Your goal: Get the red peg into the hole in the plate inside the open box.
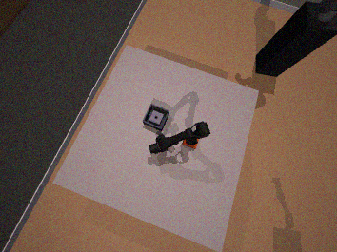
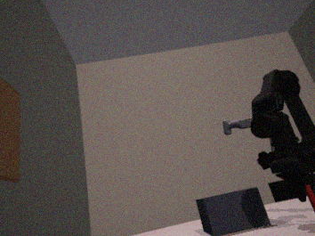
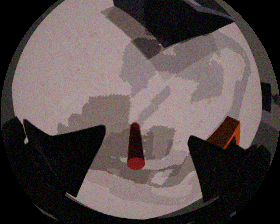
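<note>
Right now my gripper tip is 2 cm to the right of the red peg and 1 cm above it. Also, from my gripper tip: grey plate (20 cm to the right, 11 cm ahead, 1 cm below); then dark box (20 cm to the right, 11 cm ahead, 3 cm below).
</note>
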